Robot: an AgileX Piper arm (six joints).
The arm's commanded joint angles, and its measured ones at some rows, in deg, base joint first. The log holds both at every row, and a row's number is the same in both.
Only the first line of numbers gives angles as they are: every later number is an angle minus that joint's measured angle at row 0.
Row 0, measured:
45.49, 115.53, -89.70, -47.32, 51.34, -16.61
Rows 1 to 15, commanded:
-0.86, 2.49, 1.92, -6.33, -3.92, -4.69
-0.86, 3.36, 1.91, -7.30, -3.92, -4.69
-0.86, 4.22, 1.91, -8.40, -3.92, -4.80
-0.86, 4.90, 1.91, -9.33, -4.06, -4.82
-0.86, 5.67, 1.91, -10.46, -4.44, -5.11
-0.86, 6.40, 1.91, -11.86, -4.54, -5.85
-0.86, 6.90, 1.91, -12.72, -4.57, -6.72
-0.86, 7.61, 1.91, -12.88, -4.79, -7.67
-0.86, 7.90, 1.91, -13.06, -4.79, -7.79
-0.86, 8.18, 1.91, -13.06, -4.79, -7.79
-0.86, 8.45, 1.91, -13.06, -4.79, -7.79
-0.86, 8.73, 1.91, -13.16, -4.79, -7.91
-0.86, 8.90, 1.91, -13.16, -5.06, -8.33
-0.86, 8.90, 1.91, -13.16, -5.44, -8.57
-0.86, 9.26, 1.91, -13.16, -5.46, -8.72
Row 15, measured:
-0.43, 9.08, 1.63, -11.70, -4.33, -7.61
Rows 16 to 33, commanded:
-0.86, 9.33, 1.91, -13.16, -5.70, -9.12
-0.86, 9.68, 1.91, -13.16, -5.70, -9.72
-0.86, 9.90, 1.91, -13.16, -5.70, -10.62
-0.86, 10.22, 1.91, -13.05, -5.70, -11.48
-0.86, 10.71, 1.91, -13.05, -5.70, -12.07
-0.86, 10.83, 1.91, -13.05, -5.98, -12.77
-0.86, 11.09, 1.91, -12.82, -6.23, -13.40
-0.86, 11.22, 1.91, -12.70, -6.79, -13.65
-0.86, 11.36, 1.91, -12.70, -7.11, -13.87
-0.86, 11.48, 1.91, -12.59, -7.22, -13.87
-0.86, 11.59, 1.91, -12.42, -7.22, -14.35
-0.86, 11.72, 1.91, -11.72, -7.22, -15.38
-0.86, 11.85, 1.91, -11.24, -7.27, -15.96
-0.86, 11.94, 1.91, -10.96, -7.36, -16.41
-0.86, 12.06, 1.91, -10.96, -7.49, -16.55
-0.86, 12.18, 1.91, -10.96, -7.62, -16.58
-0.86, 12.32, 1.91, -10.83, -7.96, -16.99
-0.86, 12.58, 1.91, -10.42, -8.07, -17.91
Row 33, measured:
-0.43, 12.06, 1.63, -11.02, -7.19, -15.78
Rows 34 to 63, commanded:
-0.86, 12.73, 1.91, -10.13, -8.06, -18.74
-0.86, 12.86, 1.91, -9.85, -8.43, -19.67
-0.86, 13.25, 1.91, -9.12, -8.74, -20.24
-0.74, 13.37, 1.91, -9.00, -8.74, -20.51
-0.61, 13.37, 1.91, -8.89, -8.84, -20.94
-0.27, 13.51, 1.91, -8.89, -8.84, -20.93
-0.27, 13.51, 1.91, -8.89, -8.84, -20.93
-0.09, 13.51, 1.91, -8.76, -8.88, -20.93
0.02, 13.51, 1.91, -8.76, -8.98, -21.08
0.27, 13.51, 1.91, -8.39, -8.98, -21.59
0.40, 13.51, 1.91, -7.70, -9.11, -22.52
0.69, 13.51, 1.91, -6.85, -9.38, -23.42
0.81, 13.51, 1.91, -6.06, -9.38, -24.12
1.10, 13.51, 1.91, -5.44, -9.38, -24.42
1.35, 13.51, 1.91, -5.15, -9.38, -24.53
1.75, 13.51, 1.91, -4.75, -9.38, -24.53
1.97, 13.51, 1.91, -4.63, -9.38, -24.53
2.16, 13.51, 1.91, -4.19, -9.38, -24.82
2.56, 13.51, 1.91, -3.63, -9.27, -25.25
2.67, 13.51, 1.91, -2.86, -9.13, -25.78
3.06, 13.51, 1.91, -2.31, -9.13, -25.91
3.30, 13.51, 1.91, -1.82, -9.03, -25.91
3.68, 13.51, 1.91, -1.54, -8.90, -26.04
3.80, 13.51, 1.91, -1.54, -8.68, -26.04
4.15, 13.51, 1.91, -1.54, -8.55, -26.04
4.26, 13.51, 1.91, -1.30, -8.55, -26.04
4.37, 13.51, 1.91, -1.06, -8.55, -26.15
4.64, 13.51, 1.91, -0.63, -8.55, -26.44
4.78, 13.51, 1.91, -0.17, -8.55, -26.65
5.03, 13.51, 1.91, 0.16, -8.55, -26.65
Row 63, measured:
4.00, 13.55, 1.63, -2.61, -8.09, -25.80
